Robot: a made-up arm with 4 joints. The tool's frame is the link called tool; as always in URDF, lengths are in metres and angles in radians. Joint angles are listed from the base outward. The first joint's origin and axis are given. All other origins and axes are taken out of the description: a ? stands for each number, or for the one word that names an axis. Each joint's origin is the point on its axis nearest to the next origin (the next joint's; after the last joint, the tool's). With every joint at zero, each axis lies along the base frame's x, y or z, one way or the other. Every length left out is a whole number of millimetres.
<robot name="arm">
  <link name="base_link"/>
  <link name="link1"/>
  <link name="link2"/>
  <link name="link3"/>
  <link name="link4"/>
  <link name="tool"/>
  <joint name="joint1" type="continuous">
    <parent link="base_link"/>
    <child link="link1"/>
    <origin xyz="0 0 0.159"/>
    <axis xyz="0 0 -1"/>
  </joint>
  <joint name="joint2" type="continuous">
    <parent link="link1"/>
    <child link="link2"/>
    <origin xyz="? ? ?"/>
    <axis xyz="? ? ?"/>
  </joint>
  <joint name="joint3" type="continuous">
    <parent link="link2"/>
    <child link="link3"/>
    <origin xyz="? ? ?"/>
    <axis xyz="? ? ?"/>
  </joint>
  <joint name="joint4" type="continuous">
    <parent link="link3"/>
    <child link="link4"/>
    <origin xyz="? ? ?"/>
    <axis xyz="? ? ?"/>
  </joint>
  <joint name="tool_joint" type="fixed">
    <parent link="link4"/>
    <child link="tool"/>
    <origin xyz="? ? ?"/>
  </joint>
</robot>
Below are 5 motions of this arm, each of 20 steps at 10 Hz.
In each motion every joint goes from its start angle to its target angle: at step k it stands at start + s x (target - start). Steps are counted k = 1, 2, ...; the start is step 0. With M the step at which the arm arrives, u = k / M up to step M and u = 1 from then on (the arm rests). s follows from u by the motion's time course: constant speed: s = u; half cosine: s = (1 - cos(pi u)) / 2; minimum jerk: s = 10 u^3 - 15 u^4 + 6 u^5.
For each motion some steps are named. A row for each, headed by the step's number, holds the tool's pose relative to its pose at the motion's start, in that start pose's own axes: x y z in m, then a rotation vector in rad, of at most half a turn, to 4 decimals.
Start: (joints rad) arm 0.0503 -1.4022 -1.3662 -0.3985
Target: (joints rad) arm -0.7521 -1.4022 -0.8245 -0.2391
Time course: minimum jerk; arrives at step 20
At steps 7, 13, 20:
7: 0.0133 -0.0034 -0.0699 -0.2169 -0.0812 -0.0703
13: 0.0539 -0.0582 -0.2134 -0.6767 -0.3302 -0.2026
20: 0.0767 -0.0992 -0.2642 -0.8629 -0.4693 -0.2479

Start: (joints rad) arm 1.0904 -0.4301 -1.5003 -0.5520
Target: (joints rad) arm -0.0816 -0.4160 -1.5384 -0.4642
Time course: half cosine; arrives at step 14
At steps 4, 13, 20:
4: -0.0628 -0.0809 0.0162 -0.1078 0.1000 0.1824
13: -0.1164 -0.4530 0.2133 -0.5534 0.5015 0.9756
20: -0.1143 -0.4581 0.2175 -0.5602 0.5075 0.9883

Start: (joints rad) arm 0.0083 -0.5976 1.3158 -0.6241
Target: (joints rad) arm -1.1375 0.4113 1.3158 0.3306
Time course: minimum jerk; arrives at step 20
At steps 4, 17, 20:
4: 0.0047 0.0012 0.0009 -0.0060 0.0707 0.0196
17: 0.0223 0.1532 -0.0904 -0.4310 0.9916 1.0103
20: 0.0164 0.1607 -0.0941 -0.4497 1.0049 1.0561

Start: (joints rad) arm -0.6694 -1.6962 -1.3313 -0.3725
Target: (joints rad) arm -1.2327 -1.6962 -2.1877 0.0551
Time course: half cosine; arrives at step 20
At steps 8, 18, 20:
8: -0.0609 -0.0116 -0.0473 -0.3397 0.0629 0.2647
18: -0.1456 -0.0575 -0.1076 -0.9461 0.2252 0.7387
20: -0.1481 -0.0595 -0.1091 -0.9683 0.2331 0.7574

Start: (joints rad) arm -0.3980 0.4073 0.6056 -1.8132
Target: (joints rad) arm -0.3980 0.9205 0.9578 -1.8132
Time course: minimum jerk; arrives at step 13
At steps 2, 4, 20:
2: 0.0035 0.0003 -0.0013 0.0120 -0.0118 -0.0057
4: 0.0212 0.0012 -0.0070 0.0716 -0.0719 -0.0367
20: 0.1232 -0.0144 -0.0186 0.3661 -0.4216 -0.2701

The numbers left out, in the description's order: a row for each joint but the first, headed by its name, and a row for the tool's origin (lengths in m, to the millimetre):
joint2: xyz -0.139 0.022 0, axis 1 0 0
joint3: xyz 0 -0.311 0.148, axis 0 0 -1
joint4: xyz -0.101 0.383 0, axis -1 0 0
tool: xyz 0 -0.152 0.065

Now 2 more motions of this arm.
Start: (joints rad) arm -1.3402 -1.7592 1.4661 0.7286
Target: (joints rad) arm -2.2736 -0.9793 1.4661 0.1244
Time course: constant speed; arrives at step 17
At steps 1, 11, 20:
1: 0.0128 -0.0170 -0.0194 0.0942 0.0362 0.0192
11: 0.0922 -0.0612 -0.2347 1.0416 0.3541 0.2555
20: 0.1005 0.0019 -0.3160 1.5877 0.5189 0.4607

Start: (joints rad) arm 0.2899 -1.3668 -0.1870 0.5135
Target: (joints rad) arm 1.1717 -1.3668 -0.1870 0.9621
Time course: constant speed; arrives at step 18
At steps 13, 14, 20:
13: 0.2484 -0.0472 0.1322 -0.1974 0.5595 0.2828
14: 0.2709 -0.0487 0.1351 -0.2107 0.5988 0.3121
20: 0.3617 -0.0509 0.1351 -0.2596 0.7494 0.4394

